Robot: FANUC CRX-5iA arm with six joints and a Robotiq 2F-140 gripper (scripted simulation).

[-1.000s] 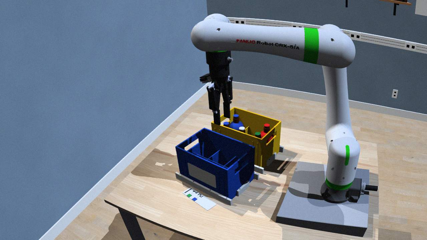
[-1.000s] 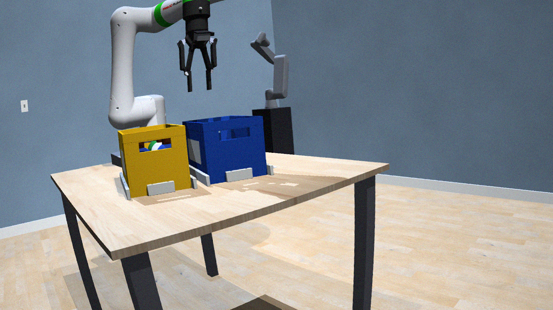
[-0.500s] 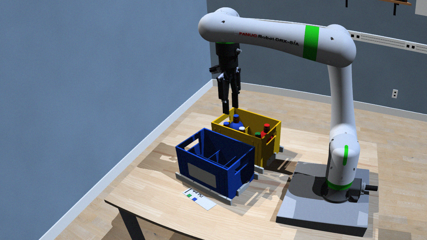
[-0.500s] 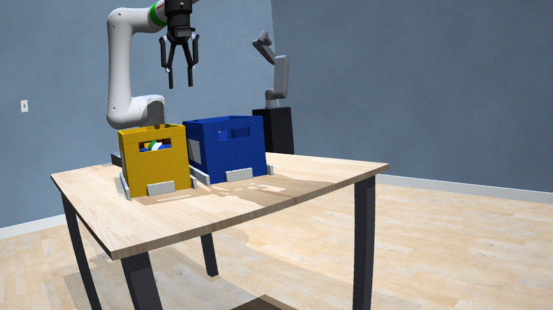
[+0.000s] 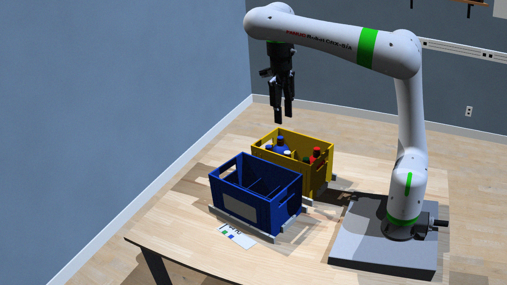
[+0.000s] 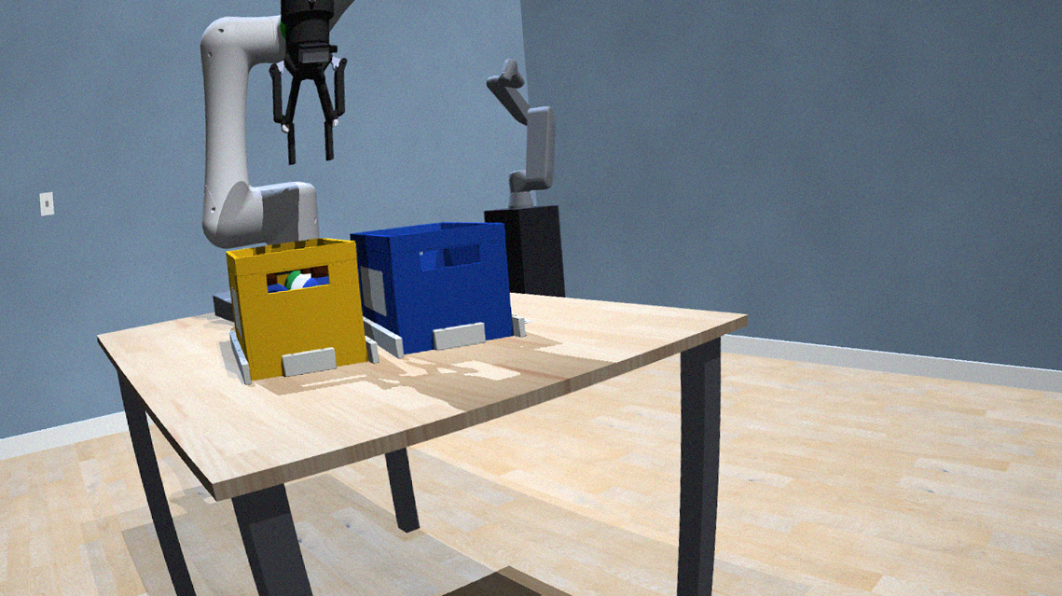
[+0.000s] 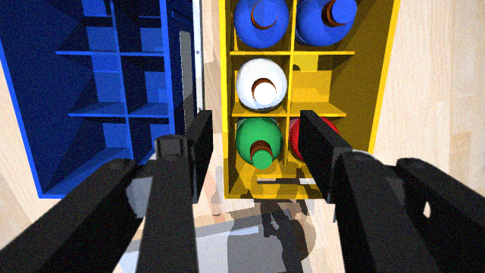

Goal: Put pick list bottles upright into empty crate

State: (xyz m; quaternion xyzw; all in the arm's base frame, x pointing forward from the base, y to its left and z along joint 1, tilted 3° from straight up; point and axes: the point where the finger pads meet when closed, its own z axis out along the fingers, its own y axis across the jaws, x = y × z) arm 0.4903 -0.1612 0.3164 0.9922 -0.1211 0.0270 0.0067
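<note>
Now: the green-label bottle 9 cm behind my hand, 1 cm to the left of it and 25 cm below it. From my hand the other things lie so: yellow crate (2 cm behind, 6 cm to the right, 25 cm below); red-label bottle (11 cm behind, 8 cm to the right, 25 cm below); white-label bottle (1 cm behind, 2 cm to the right, 25 cm below).
</note>
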